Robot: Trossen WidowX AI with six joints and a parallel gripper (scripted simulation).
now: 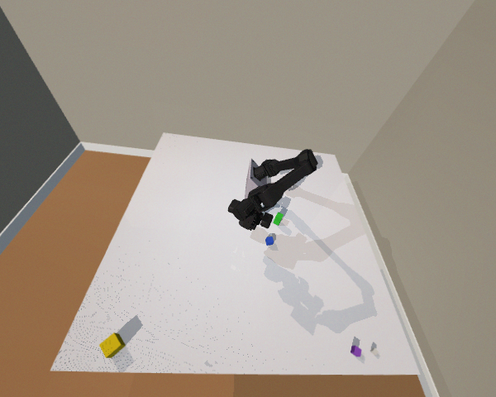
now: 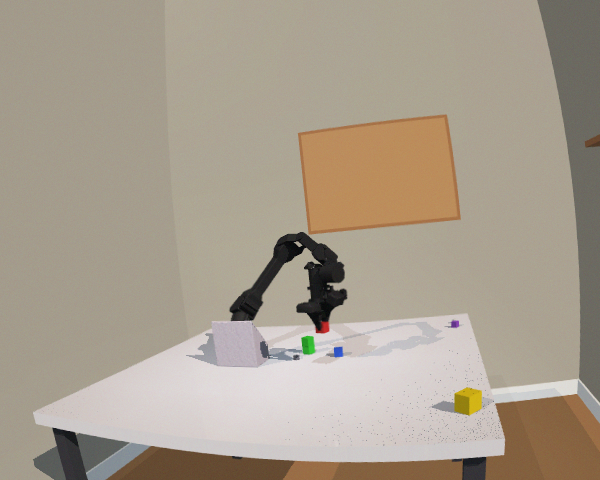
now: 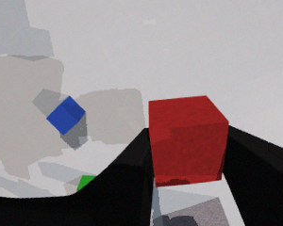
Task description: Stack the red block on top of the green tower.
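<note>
The grey cube is 12 cm below my gripper tip, 12 cm behind it and 11 cm to the left of it. Round my gripper tip: yellow block 48 cm to the right, 41 cm ahead, 11 cm below; blue block 13 cm to the left, 12 cm below, 3 cm ahead; red block 1 cm above.
</note>
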